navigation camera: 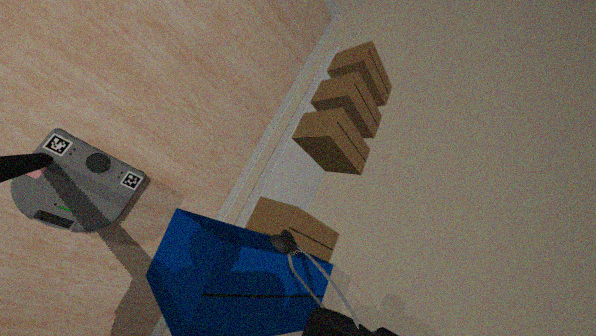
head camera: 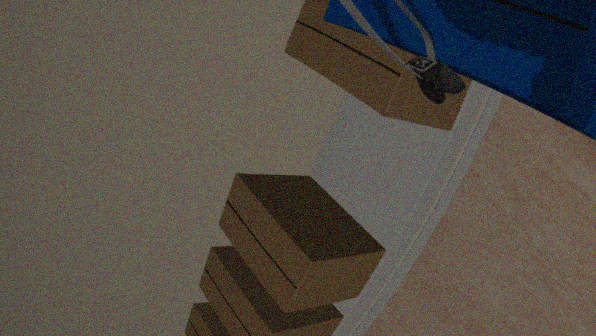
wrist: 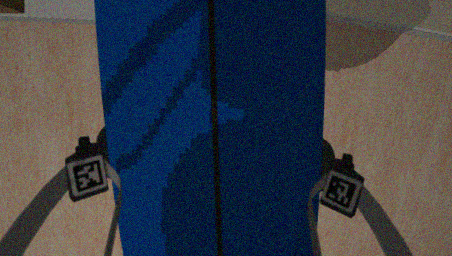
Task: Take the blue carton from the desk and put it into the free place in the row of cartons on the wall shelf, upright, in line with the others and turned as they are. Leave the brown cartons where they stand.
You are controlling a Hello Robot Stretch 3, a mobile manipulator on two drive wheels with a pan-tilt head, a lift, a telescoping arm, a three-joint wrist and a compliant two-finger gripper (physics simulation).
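Seen in the pictures: gripper, fingertip midpoint: (head camera: pixel 482 9) (wrist: pixel 217 149); robot's base at its link origin: (navigation camera: pixel 98 161).
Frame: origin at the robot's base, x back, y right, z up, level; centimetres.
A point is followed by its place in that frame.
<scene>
The blue carton (head camera: pixel 495 55) {x -1.1, y 18.3, z 101.7 cm} (navigation camera: pixel 240 280) {x 1.3, y 16.8, z 101.7 cm} (wrist: pixel 215 75) {x 1.9, y 28.9, z 101.6 cm} is between the two fingertips of my gripper (wrist: pixel 217 149) {x 2.4, y 23.7, z 96.9 cm}, which press on its opposite sides; my gripper is shut on it. In the head and navigation views the carton overlaps one brown carton (head camera: pixel 345 75) {x -13.1, y 49.4, z 83.0 cm} (navigation camera: pixel 315 232) {x -11.3, y 51.8, z 83.0 cm}; whether they touch I cannot tell. The free place shows as pale wall shelf (head camera: pixel 390 155) {x -25.1, y 49.3, z 65.0 cm} (navigation camera: pixel 292 177) {x -27.4, y 49.4, z 65.0 cm} between that carton and the nearest (head camera: pixel 315 215) {x -39.4, y 52.0, z 73.5 cm} (navigation camera: pixel 325 150) {x -39.4, y 48.6, z 75.9 cm} of three other brown cartons. One finger shows in front of the lone brown carton in the head view. The desk does not show.
Two further brown cartons (head camera: pixel 265 295) {x -57.2, y 50.2, z 78.5 cm} (navigation camera: pixel 350 95) {x -57.9, y 41.6, z 83.0 cm} stand beyond the nearest one along the shelf, against the wall (head camera: pixel 125 150) {x -36.0, y 65.7, z 106.1 cm} (navigation camera: pixel 475 175) {x -43.1, y 65.8, z 118.6 cm}. The wooden floor (head camera: pixel 525 215) {x -34.6, y 37.5, z 0.0 cm} (navigation camera: pixel 150 75) {x -46.4, y -5.4, z 0.0 cm} lies beyond the shelf's front edge. My grey base (navigation camera: pixel 95 190) {x 9.2, y 4.6, z 16.0 cm} shows at the left of the navigation view.
</scene>
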